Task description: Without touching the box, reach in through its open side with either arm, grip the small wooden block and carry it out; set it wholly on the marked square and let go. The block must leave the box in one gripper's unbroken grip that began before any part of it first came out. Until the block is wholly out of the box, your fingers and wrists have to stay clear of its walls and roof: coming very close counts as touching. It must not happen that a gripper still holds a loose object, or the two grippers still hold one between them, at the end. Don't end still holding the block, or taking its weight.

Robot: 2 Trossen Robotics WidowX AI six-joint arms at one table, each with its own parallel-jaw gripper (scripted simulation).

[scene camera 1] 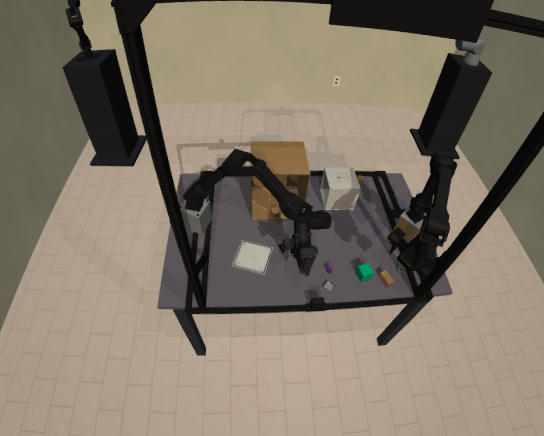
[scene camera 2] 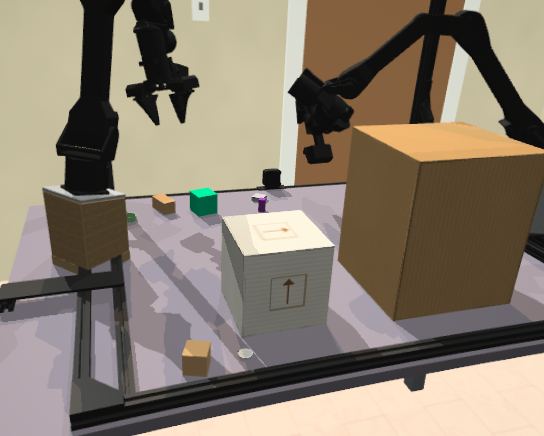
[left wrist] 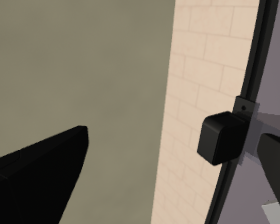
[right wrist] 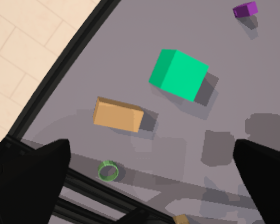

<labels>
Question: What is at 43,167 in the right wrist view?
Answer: My right gripper.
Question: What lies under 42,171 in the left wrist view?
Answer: My left gripper.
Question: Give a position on a box floor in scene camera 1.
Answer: At 262,200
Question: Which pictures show my left gripper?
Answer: Scene camera 1, scene camera 2 and the left wrist view only.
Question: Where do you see a marked square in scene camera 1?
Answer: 250,256
</labels>
